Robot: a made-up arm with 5 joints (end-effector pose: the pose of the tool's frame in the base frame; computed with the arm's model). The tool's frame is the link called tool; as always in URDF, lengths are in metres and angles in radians.
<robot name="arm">
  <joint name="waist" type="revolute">
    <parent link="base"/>
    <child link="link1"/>
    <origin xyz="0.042 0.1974 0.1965" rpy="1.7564 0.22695 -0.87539"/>
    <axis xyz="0 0 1"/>
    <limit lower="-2.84" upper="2.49" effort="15" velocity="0.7"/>
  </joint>
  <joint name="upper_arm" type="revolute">
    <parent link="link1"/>
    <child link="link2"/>
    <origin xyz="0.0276 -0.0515 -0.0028" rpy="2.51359 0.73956 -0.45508"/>
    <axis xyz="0 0 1"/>
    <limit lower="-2.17" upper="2.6" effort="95" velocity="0.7"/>
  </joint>
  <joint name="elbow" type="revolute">
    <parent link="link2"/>
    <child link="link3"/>
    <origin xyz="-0.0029 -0.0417 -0.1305" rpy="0 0 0"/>
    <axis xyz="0 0 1"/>
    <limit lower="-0.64" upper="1.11" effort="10" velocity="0.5"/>
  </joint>
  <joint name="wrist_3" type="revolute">
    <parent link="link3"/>
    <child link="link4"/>
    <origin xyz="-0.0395 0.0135 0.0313" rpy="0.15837 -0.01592 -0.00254"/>
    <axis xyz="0 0 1"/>
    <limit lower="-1.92" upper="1.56" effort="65" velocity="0.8"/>
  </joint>
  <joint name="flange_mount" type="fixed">
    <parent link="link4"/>
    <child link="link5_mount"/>
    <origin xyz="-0.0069 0.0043 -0.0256" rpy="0 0 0"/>
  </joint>
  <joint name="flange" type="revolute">
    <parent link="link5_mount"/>
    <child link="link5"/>
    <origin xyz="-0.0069 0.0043 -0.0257" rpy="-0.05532 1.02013 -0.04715"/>
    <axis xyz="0 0 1"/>
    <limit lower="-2.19" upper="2.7" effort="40" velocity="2"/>
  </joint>
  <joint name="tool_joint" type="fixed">
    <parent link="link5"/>
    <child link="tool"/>
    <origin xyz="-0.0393 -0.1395 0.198" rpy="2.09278 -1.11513 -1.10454"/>
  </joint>
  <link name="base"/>
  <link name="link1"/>
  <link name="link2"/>
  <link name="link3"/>
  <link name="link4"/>
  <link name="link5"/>
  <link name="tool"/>
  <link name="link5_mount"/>
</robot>
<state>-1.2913 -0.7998 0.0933 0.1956 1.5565</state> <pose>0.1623 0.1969 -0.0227 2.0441 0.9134 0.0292</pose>
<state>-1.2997 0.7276 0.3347 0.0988 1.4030</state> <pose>-0.0658 0.3070 -0.0458 1.1603 2.7155 0.1340</pose>
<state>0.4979 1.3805 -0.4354 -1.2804 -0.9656</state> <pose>0.1828 0.2463 0.2366 -1.8134 -0.9563 0.0470</pose>
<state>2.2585 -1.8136 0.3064 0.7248 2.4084</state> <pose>0.0285 0.2738 0.4451 -0.4609 -0.5568 0.4261</pose>
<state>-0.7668 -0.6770 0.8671 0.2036 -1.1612</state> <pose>0.0595 0.2832 0.2004 -0.3677 -0.2584 0.8862</pose>
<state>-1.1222 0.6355 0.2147 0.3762 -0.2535</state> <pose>0.0964 0.3348 0.0827 0.7412 1.1732 1.2285</pose>
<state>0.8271 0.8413 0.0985 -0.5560 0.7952</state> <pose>0.2399 0.0642 0.3618 -0.2097 0.0235 -0.3052</pose>
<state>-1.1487 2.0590 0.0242 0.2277 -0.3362</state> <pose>-0.0592 0.3537 0.1008 0.8281 2.0314 1.8691</pose>
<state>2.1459 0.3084 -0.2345 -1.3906 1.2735</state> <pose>-0.1523 0.3908 0.2386 -1.4005 -1.5162 0.9461</pose>
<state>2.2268 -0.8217 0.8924 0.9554 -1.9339</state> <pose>0.0822 0.0422 0.1445 2.8201 -0.3231 -0.1477</pose>
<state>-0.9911 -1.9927 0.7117 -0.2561 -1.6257</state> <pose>0.0529 0.2775 0.2140 -1.3764 -1.0569 -0.7806</pose>
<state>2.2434 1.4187 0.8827 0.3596 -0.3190</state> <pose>0.0942 0.0680 0.2879 -0.5212 0.8130 -1.0489</pose>
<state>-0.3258 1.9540 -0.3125 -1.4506 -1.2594</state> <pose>0.1628 0.2891 0.0933 -1.1820 -0.4154 0.7154</pose>
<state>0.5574 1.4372 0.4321 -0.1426 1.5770</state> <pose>0.0635 -0.0587 0.0631 0.7333 1.4685 -1.3373</pose>
